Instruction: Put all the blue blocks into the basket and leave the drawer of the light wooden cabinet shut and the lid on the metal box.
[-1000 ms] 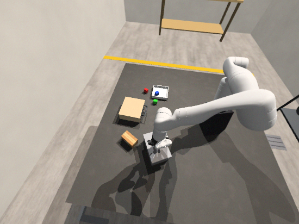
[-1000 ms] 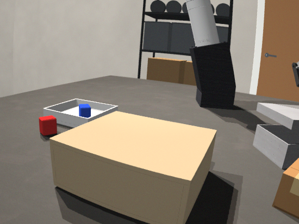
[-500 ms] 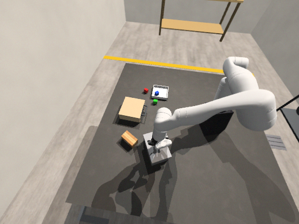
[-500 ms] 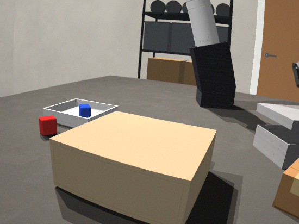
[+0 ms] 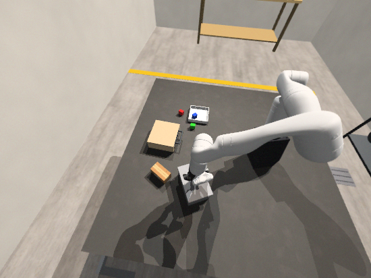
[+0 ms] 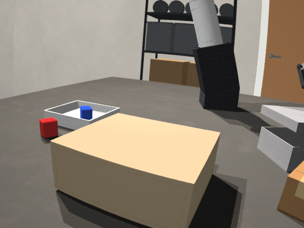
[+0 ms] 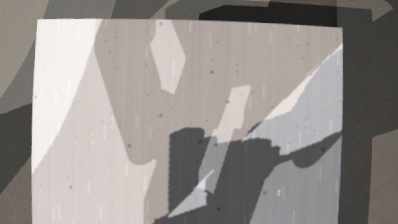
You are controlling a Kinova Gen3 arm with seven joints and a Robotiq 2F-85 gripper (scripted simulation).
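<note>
My hand is 3 cm above the lid. From my hand the other things lie so: grey metal box: 9 cm below; then brown box: 20 cm ahead, 8 cm below; then drawer: 26 cm ahead, 24 cm to the right, 9 cm below.
</note>
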